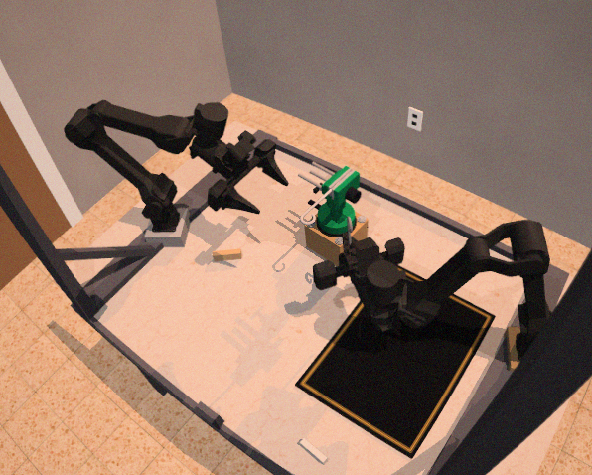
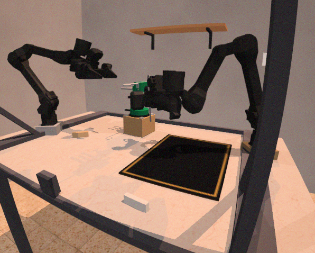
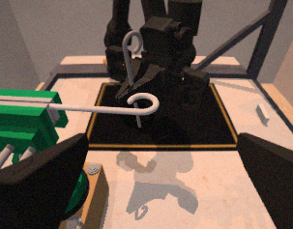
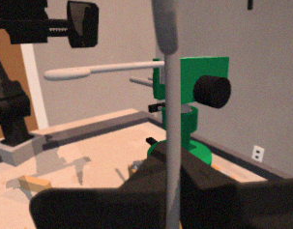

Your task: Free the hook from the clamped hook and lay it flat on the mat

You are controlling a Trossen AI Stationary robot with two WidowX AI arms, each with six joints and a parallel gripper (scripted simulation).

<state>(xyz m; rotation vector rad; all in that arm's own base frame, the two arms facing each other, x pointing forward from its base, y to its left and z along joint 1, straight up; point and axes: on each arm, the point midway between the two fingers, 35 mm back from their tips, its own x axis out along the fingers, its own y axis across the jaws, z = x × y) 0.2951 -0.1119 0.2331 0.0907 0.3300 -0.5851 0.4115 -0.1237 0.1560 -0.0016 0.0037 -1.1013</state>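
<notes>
My right hand is 19 cm above the mat, 16 cm to the left of it and 9 cm past it. Round my right hand: white block: 37 cm behind, 18 cm below, 8 cm to the right; small wooden block: 32 cm to the left, 18 cm below, 1 cm behind.
</notes>
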